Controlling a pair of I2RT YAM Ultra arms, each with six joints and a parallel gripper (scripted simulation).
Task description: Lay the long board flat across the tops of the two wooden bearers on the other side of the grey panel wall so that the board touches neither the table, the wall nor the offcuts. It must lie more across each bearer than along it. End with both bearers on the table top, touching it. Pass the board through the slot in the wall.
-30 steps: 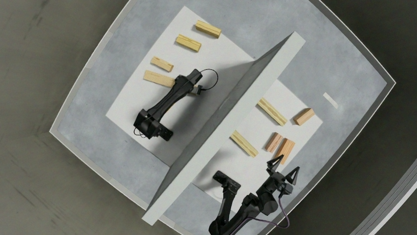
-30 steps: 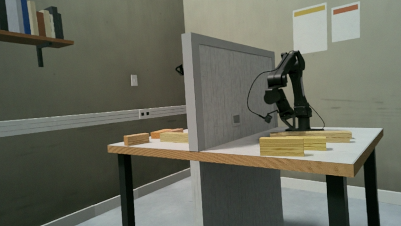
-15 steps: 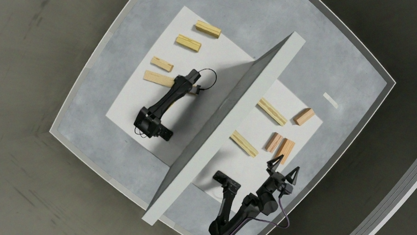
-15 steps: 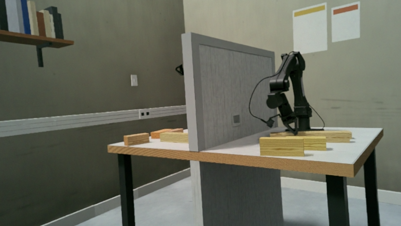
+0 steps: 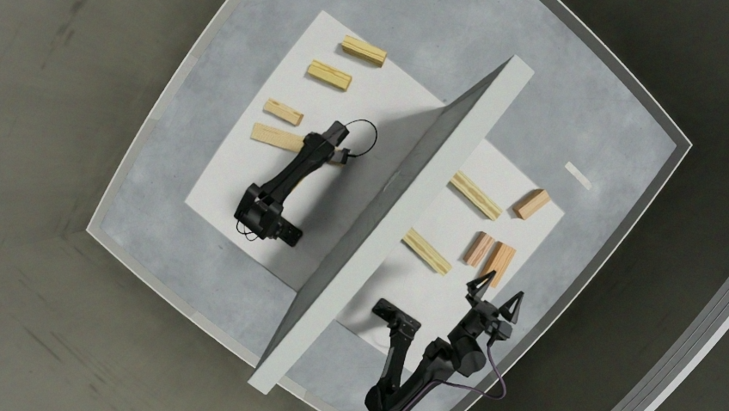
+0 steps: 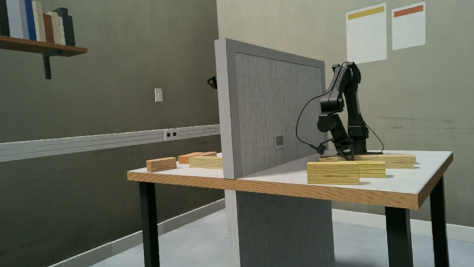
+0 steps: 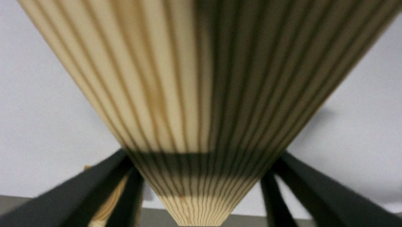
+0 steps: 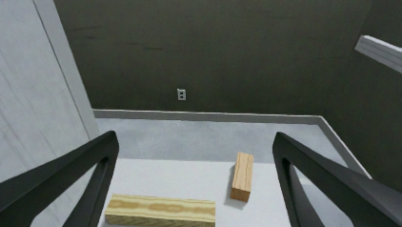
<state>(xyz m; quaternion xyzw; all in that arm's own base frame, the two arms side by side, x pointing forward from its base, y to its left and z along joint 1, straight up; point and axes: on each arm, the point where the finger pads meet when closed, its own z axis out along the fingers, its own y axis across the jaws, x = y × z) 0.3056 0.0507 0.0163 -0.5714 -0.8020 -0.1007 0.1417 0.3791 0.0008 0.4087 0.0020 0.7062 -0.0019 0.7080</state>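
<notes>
The long board lies 5 cm to the left of my left hand and 2 cm behind it. From my left hand the other things lie so: offcut (74 cm to the right, 36 cm ahead, 1 cm above); then wooden bearer (54 cm to the right, 24 cm ahead, 1 cm above).
</notes>
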